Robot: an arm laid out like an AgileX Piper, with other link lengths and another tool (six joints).
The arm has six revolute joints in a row. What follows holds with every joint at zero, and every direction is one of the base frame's.
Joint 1 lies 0.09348 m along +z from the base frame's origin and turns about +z.
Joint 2 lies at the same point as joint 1 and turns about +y.
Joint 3 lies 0.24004 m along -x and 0.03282 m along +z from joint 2 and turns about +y.
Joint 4 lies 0.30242 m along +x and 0.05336 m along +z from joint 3 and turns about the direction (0.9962, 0, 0.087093).
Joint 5 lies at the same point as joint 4 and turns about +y.
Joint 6 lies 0.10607 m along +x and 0.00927 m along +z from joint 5 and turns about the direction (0.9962, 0, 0.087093).
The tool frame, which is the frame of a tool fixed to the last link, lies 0.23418 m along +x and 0.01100 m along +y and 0.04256 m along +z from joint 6; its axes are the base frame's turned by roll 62.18, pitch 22.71 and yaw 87.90 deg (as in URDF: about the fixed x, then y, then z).
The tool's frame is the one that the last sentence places.
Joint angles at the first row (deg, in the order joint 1, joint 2, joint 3, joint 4, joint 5, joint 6):
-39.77 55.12 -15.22 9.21 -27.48 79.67
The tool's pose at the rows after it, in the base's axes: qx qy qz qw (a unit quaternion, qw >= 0); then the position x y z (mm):
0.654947, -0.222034, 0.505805, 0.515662, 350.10, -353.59, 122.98
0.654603, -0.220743, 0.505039, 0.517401, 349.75, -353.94, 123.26
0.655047, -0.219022, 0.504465, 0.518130, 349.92, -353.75, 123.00
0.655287, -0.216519, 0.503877, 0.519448, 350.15, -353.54, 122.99
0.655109, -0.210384, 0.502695, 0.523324, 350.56, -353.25, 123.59
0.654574, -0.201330, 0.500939, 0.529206, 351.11, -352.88, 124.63
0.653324, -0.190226, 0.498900, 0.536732, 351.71, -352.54, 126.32
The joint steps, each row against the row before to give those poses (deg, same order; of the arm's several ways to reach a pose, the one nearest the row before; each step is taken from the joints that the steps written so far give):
0.00 0.00 0.00 0.32 -0.17 -0.67
0.00 0.00 0.00 0.19 -0.05 -0.41
0.00 0.00 0.00 -0.06 0.06 -0.17
0.00 0.00 0.00 -0.08 0.03 -0.26
0.00 0.00 0.00 -0.13 -0.04 -0.72
0.00 0.00 0.00 -0.15 -0.09 -1.12
0.00 0.00 0.00 -0.17 -0.18 -1.40

